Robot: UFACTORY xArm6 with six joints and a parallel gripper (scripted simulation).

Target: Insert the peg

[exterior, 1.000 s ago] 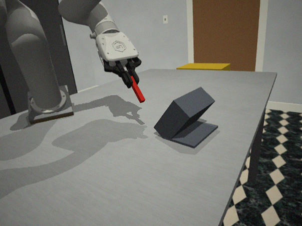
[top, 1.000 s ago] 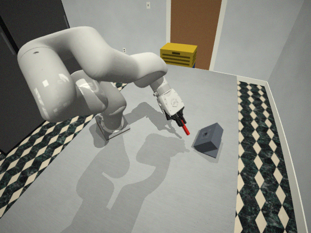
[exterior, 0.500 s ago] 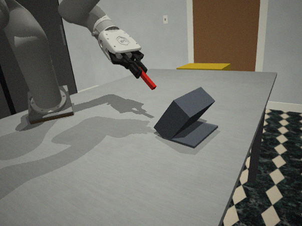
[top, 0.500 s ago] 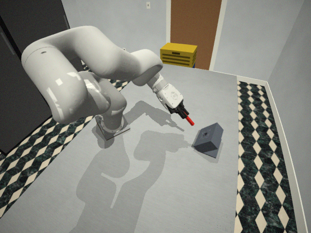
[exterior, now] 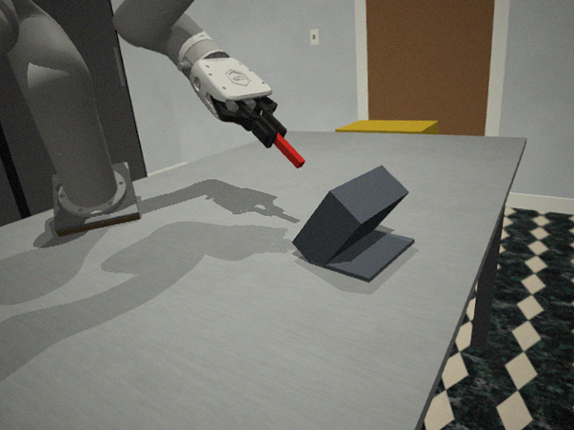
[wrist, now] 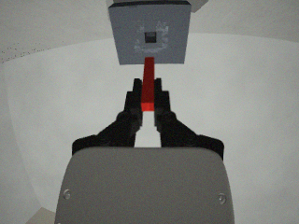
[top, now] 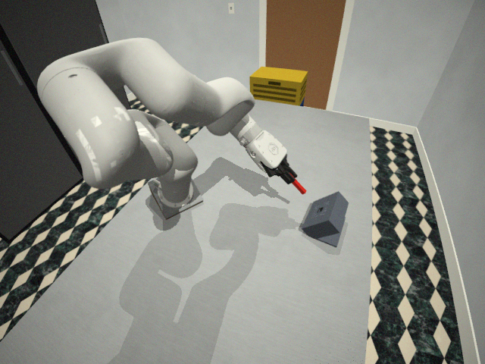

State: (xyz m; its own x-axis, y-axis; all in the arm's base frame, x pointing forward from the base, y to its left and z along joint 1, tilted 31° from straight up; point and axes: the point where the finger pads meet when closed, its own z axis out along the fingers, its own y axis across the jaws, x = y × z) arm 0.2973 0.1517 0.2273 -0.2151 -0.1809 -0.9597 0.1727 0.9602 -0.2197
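Right now my hand is 16 cm short of the grey base plate, 3 cm to the left of it and 16 cm above it. Also, from my hand: red peg 3 cm ahead, 1 cm to the right, 2 cm below.
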